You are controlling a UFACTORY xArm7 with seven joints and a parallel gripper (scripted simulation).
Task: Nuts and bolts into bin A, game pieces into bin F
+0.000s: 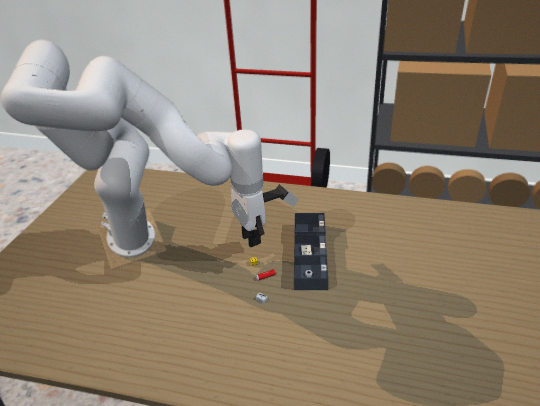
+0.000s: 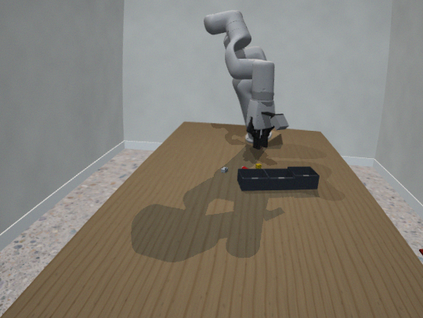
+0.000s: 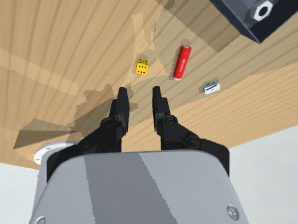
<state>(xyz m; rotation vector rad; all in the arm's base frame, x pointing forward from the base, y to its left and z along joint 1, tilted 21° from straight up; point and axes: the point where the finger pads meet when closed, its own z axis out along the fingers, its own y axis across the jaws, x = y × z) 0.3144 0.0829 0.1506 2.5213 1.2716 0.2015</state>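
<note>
Now: the yellow die 9 cm below my hand. Also, from my hand: metal piece: 11 cm to the right, 9 cm below, 7 cm ahead; then white domino: 12 cm ahead, 9 cm below, 7 cm to the left; then red cylinder: 9 cm below, 5 cm ahead, 3 cm to the right.
</note>
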